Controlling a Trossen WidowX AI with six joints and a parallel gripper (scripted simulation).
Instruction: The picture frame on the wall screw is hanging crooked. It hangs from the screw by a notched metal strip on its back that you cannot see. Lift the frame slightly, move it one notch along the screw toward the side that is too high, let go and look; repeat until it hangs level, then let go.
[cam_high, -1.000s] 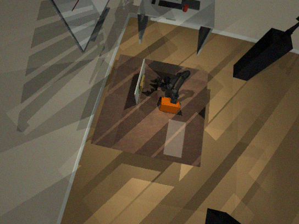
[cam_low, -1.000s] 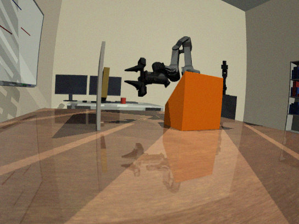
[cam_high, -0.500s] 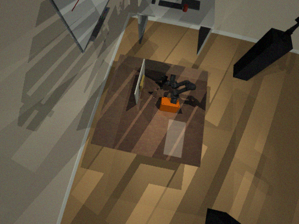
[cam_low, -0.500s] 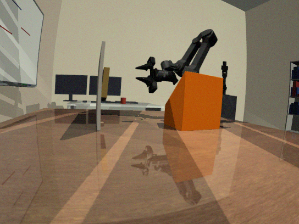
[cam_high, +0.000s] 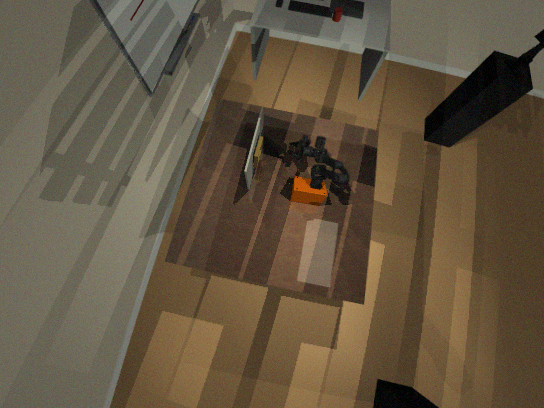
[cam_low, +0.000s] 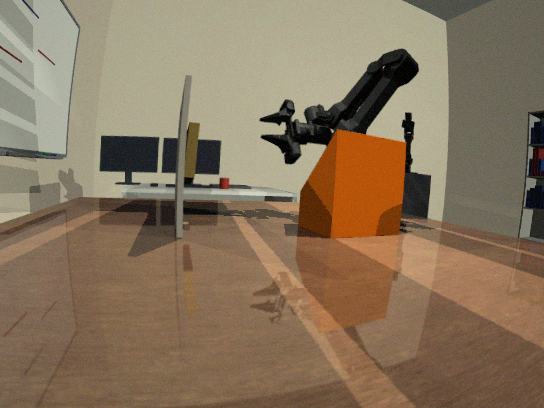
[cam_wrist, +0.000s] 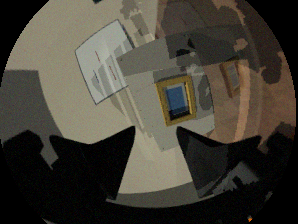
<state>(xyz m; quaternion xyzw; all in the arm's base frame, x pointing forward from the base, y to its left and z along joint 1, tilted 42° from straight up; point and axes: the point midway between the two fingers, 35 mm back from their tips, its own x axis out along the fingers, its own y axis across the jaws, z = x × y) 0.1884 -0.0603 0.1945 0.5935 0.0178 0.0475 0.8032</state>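
Now: gripper tip 20 cm short of the picture frame, 9 cm above it and 4 cm to the right of it. Also, from my gripper tip: wall panel 21 cm ahead, 10 cm below, 2 cm to the left.
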